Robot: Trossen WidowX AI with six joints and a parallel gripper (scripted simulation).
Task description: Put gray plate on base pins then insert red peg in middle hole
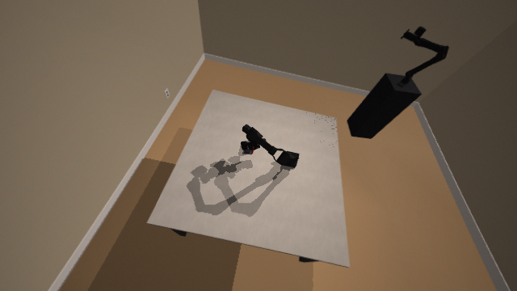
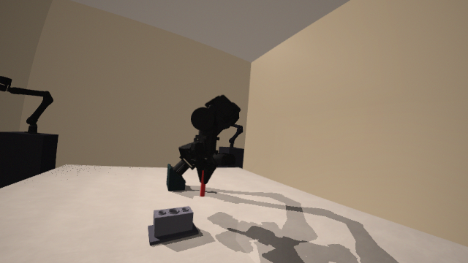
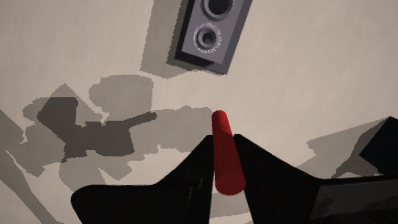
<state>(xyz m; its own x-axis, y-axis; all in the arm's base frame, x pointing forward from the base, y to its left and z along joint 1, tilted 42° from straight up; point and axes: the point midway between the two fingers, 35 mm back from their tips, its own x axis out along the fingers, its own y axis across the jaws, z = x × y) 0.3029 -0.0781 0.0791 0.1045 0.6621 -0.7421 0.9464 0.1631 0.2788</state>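
The gray plate lies 3 cm ahead of my gripper tip, 9 cm to the right of it and 7 cm below it. Round my gripper tip: base 3 cm ahead, 9 cm to the right, 11 cm below; then red peg right at my gripper tip.
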